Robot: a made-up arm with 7 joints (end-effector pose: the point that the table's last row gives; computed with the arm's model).
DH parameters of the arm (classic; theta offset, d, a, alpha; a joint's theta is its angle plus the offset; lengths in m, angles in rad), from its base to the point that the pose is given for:
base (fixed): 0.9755 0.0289 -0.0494 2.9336
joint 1: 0 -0.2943 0.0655 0.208
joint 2: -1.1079 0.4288 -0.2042 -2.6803
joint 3: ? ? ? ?
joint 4: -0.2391 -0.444 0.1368 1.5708
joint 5: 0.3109 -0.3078 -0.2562 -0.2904
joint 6: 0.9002 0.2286 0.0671 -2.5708
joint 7: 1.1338 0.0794 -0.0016 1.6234
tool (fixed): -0.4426 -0.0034 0 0
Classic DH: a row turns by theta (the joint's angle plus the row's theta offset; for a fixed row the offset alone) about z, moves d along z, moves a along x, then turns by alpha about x.
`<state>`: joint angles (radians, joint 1 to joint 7).
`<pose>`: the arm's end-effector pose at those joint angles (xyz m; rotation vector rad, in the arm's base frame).
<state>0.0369 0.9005 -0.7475 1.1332 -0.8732 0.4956 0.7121</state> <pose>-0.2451 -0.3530 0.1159 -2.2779 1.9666 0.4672</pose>
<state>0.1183 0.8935 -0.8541 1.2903 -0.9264 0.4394 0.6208</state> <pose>-0.2748 -0.3045 0.1284 -2.0424 2.2943 0.5628</pose>
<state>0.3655 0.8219 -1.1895 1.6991 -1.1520 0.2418 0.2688</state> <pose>-0.3137 -0.1622 0.1339 1.0560 -2.6898 -0.6906</pose>
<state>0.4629 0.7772 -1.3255 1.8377 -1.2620 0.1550 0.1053</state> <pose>-0.3181 -0.1077 0.1318 0.7232 -2.7222 -0.7148</pose>
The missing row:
joint 3: -0.5611 0.187 -0.0199 -1.9691
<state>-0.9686 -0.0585 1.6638 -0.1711 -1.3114 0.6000 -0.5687</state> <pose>-0.1126 0.0281 -0.0062 -1.4928 0.9781 -2.4611</pose>
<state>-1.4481 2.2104 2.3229 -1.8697 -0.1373 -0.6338 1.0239</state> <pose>-0.1484 0.1353 0.2575 0.5952 0.5291 1.1734</pose>
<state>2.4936 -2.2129 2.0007 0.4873 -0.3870 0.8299 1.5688</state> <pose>0.3353 0.0751 0.0734 -0.7271 -2.3887 0.5713</pose>
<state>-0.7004 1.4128 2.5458 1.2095 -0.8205 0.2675 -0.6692</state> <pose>0.0846 0.0534 0.0198 0.6376 2.1056 -1.9602</pose>
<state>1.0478 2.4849 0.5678 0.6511 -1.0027 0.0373 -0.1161</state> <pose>-0.2289 0.2675 -0.1363 -0.3763 1.8283 -1.2293</pose>
